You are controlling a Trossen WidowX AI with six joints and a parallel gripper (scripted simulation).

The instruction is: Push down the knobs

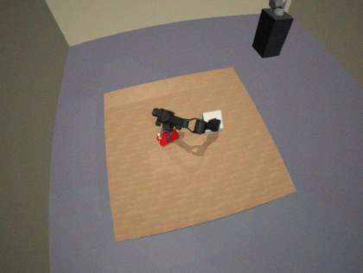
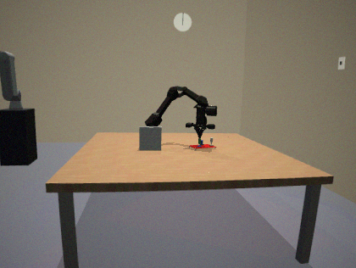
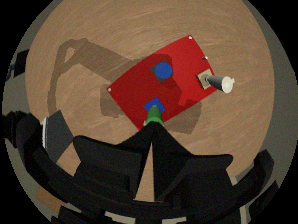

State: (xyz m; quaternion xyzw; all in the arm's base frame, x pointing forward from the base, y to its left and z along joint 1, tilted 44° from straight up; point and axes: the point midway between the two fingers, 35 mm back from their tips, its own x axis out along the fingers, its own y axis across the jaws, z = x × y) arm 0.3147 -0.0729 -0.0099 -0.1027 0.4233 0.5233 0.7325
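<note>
The green knob lies 2 cm below my gripper tip. The rest, counted from my gripper tip: grey knob 9 cm ahead, 2 cm to the left, 1 cm below.
</note>
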